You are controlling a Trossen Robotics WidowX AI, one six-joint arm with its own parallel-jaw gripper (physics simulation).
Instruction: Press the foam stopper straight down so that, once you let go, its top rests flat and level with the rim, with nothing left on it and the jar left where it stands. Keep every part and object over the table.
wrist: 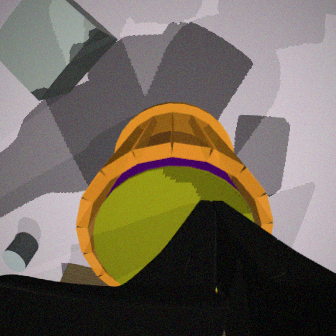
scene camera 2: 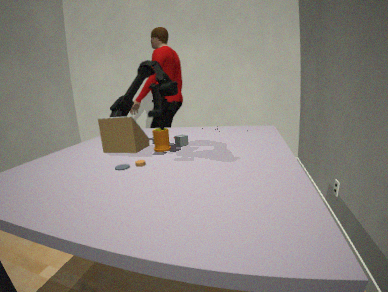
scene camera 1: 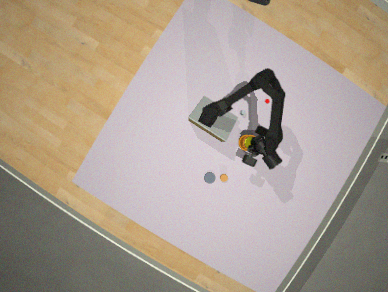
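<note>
The orange jar (scene camera 1: pixel 242 142) (scene camera 2: pixel 161 141) (wrist: pixel 172 109) stands upright on the table, right of the wedge-shaped box in scene camera 2. The foam stopper (scene camera 1: pixel 248 142) (wrist: pixel 145 220) has a yellow-green top and sits in the jar's mouth; a thin purple band of its side shows at the far edge in the wrist view. Whether its top is exactly level with the rim I cannot tell. My gripper (wrist: pixel 208 211) (scene camera 2: pixel 161 128) is shut and empty, pointing down, its tips at or just over the stopper's top, off its middle. The tips hide part of the stopper.
A wedge-shaped box (scene camera 1: pixel 227 127) (scene camera 2: pixel 120 136) stands beside the arm's base. A grey block (scene camera 2: pixel 181 140) (wrist: pixel 50 45) stands near the jar. A blue-grey disc (scene camera 1: pixel 209 177) (scene camera 2: pixel 122 167), an orange disc (scene camera 1: pixel 224 177) (scene camera 2: pixel 140 163), a small cylinder (scene camera 1: pixel 243 112) (wrist: pixel 21 251) and a red spot (scene camera 1: pixel 267 101) lie around.
</note>
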